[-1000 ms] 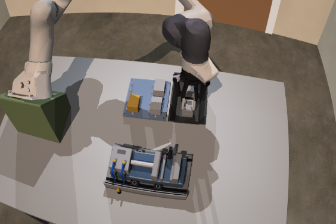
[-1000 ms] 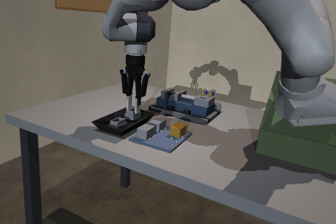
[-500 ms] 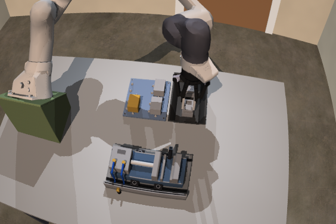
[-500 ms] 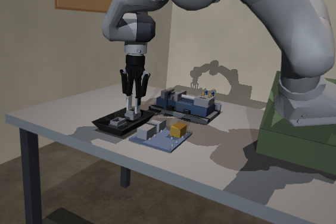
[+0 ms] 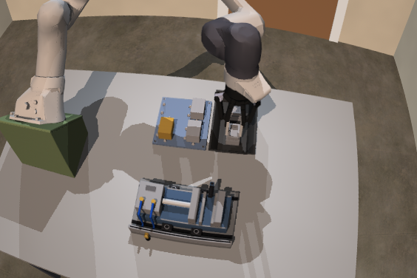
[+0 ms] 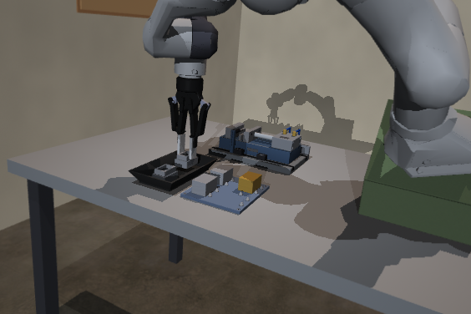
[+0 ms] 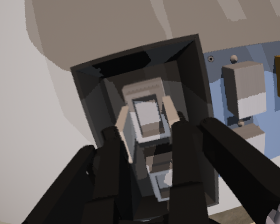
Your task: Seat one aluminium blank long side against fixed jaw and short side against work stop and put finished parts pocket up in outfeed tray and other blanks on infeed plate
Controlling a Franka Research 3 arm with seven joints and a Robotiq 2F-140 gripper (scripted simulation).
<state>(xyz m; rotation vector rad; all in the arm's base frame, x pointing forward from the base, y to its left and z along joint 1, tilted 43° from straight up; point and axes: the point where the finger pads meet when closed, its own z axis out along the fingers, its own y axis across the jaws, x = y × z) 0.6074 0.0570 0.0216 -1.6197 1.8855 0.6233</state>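
The aluminium blank lies 120 mm behind my hand, 20 mm to the left of it and 60 mm below it. Round my hand: brass blank (210 mm behind, 30 mm to the left, 60 mm below); then blue vise (140 mm behind, 260 mm to the right, 40 mm below).
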